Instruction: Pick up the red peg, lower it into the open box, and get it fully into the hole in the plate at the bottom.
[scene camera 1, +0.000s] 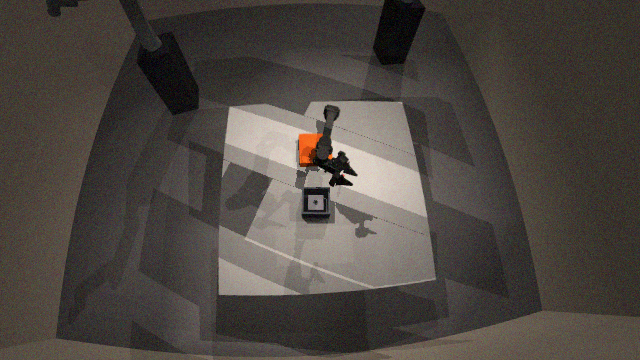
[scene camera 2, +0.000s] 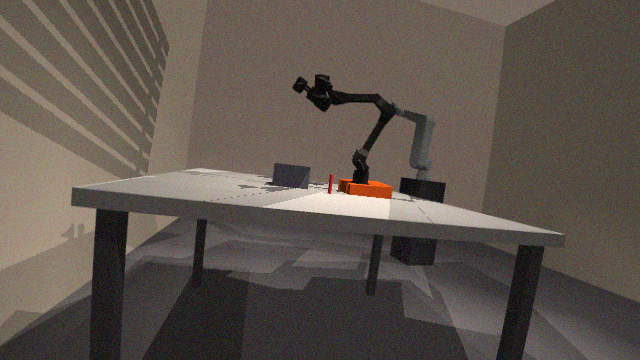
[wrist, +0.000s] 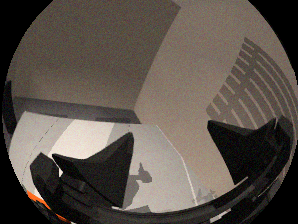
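Note:
The gripper (scene camera 2: 304, 90) is in view, and the same gripper (wrist: 172, 131) can be seen as well.

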